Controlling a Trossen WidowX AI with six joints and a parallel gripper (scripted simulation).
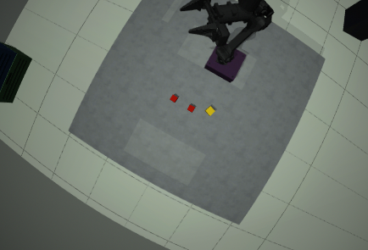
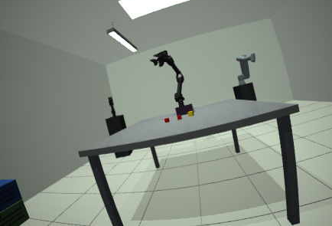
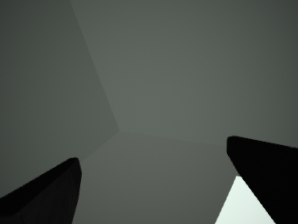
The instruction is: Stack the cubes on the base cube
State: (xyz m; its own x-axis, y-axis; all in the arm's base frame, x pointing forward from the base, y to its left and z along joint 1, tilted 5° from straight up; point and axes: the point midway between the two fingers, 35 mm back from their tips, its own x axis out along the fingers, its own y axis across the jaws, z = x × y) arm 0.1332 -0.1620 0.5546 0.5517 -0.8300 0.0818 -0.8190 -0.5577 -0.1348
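Now: gripper tip 63 cm above the yellow cube, 22 cm to the right of it and 19 cm short of it.
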